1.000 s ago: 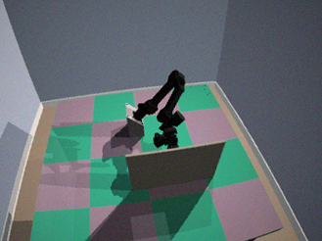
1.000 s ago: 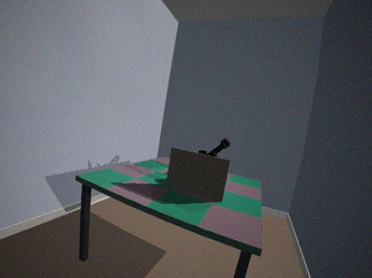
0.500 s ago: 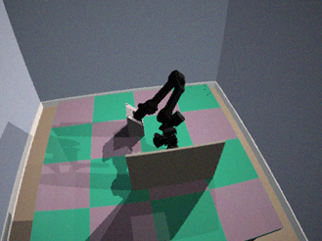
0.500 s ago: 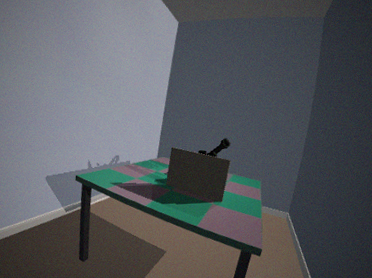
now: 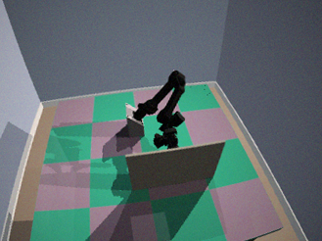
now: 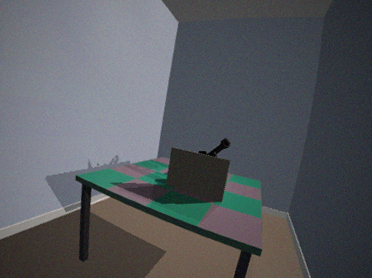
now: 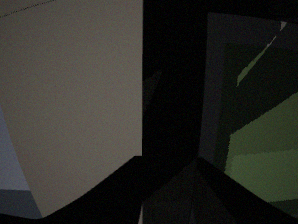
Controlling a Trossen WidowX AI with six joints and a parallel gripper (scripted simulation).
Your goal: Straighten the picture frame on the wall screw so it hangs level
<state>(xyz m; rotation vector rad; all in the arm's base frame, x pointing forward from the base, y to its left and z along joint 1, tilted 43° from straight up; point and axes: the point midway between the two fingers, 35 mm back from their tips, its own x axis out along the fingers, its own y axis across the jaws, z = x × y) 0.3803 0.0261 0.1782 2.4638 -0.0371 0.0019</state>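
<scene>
Right now my gripper tip is 50 mm above the picture frame and 10 mm short of it. From my gripper tip the other things lie so: wall panel: 70 mm below, 20 mm ahead.
</scene>
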